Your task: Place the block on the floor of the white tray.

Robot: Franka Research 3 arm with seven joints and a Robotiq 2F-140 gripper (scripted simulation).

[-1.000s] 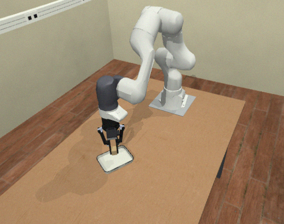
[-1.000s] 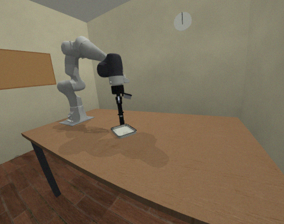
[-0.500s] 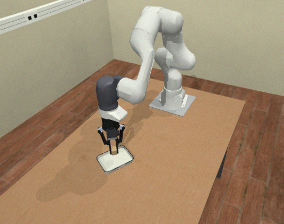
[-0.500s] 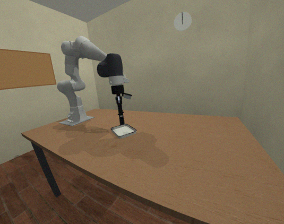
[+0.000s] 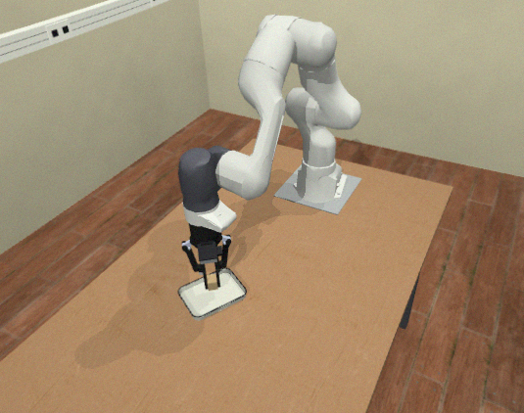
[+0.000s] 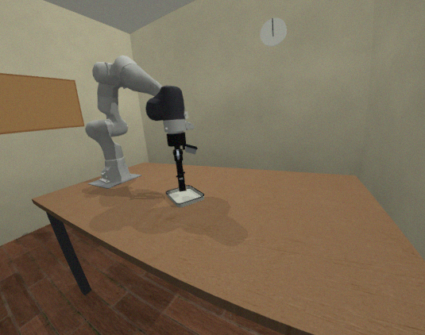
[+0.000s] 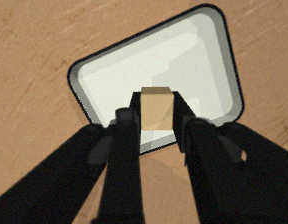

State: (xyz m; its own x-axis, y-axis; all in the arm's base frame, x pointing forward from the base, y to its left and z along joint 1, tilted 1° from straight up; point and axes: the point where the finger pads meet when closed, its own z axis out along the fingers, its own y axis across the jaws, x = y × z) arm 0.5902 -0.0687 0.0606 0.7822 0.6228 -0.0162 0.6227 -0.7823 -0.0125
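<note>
Right now my hand is 6 cm above the white tray and 1 cm short of it. Round my hand: tan wooden block: 2 cm below.
</note>
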